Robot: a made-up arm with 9 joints. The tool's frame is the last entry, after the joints. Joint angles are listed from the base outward.
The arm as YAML. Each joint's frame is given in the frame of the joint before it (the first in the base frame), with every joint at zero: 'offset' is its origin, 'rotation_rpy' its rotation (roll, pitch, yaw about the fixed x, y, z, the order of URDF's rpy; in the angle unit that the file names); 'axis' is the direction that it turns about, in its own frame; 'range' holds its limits. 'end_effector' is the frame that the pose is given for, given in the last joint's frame.
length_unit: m
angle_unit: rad
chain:
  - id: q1
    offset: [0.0, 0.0, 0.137]
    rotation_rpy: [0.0, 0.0, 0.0]
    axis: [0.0, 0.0, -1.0]
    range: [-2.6, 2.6]
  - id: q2
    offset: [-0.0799, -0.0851, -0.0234]
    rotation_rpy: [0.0, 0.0, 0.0]
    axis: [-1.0, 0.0, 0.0]
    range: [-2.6, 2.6]
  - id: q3
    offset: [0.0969, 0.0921, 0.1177]
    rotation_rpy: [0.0, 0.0, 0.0]
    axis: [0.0, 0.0, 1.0]
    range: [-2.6, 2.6]
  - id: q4
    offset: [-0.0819, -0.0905, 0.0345]
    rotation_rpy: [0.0, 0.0, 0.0]
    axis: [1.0, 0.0, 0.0]
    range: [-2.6, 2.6]
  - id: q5
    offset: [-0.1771, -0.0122, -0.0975]
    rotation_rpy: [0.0, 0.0, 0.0]
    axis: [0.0, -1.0, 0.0]
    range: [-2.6, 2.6]
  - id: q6
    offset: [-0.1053, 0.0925, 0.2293]
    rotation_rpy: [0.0, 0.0, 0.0]
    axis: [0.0, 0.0, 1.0]
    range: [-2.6, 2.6]
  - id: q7
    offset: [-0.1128, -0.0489, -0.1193]
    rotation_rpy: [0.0, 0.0, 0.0]
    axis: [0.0, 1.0, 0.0]
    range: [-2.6, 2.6]
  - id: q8
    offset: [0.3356, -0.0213, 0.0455]
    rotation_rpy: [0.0, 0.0, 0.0]
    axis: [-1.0, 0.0, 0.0]
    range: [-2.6, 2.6]
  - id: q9
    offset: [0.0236, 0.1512, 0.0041]
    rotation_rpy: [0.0, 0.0, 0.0]
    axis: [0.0, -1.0, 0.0]
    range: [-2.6, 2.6]
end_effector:
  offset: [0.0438, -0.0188, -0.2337]
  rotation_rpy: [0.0, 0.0, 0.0]
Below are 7 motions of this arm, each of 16 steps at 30 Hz.
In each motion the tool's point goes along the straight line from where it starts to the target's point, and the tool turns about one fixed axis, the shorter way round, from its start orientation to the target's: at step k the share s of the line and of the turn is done. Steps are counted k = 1, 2, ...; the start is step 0. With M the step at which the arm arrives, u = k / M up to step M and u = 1 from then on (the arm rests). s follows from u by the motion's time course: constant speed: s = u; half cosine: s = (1 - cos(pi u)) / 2; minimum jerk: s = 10 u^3 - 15 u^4 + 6 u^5.
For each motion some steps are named. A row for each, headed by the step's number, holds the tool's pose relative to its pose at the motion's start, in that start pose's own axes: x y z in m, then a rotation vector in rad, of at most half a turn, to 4 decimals.
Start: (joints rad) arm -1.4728 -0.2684 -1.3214 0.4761 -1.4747 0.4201 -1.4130 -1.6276 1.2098
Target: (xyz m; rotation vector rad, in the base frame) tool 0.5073 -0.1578 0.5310 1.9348 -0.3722 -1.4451
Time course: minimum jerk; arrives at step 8
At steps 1, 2, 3, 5, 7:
1: -0.0027 0.0013 0.0003 0.0018 0.0008 0.0038
2: -0.0173 0.0085 0.0022 0.0114 0.0048 0.0244
3: -0.0460 0.0226 0.0059 0.0302 0.0129 0.0650
5: -0.1210 0.0594 0.0156 0.0795 0.0339 0.1711
7: -0.1643 0.0806 0.0211 0.1079 0.0460 0.2323

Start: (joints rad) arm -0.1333 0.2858 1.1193 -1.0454 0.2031 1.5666 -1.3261 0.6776 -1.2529
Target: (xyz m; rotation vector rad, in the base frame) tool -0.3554 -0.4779 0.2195 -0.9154 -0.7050 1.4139
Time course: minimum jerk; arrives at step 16
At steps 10, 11, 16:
10: 0.0042 0.1679 0.1029 0.0780 0.0429 -0.6782
11: 0.0048 0.1900 0.1165 0.0883 0.0486 -0.7672
16: 0.0058 0.2317 0.1420 0.1076 0.0593 -0.9357

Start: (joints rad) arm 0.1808 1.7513 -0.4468 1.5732 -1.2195 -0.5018 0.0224 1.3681 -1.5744
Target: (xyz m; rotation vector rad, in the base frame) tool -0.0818 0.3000 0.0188 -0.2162 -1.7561 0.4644
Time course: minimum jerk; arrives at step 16
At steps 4, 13, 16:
4: -0.0263 -0.0125 -0.0056 -0.1132 0.1522 0.0232
13: -0.2417 -0.1149 -0.0513 -1.0406 1.3990 0.2130
16: -0.2541 -0.1208 -0.0539 -1.0940 1.4708 0.2239

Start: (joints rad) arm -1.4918 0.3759 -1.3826 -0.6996 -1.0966 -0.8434 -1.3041 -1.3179 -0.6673
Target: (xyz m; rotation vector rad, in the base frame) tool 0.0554 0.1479 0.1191 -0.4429 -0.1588 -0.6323
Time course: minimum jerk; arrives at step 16
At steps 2, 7, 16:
2: 0.0011 -0.0019 -0.0009 -0.0041 -0.0003 -0.0102
7: 0.0252 -0.0448 -0.0220 -0.0980 -0.0073 -0.2450
16: 0.0655 -0.1167 -0.0574 -0.2552 -0.0191 -0.6380

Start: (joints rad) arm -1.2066 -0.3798 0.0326 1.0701 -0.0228 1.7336 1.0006 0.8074 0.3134
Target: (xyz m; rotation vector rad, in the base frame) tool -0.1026 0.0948 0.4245 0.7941 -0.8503 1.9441
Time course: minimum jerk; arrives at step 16
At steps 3, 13, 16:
3: -0.0092 -0.0169 -0.0012 0.0041 0.0130 -0.0321
13: -0.1796 -0.3288 -0.0225 0.0807 0.2532 -0.6265
16: -0.1888 -0.3456 -0.0236 0.0848 0.2662 -0.6586

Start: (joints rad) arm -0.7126 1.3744 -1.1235 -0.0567 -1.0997 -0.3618 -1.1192 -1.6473 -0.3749
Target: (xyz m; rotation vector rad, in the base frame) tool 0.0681 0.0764 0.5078 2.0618 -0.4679 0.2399
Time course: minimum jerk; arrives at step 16
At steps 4, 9, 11, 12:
4: 0.0324 -0.0354 0.0313 0.1659 -0.0282 -0.0775
9: 0.1929 -0.2106 0.1863 0.9873 -0.1680 -0.4613
11: 0.2568 -0.2803 0.2480 1.3143 -0.2237 -0.6141
12: 0.2808 -0.3065 0.2712 1.4369 -0.2445 -0.6714

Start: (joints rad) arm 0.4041 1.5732 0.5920 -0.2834 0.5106 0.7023 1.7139 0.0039 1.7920
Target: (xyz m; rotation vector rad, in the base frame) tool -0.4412 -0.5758 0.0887 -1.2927 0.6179 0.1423
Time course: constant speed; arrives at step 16
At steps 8, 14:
8: 0.0608 0.1174 -0.0406 0.2242 0.1663 -0.4379
14: 0.1065 0.2054 -0.0711 0.3924 0.2911 -0.7662

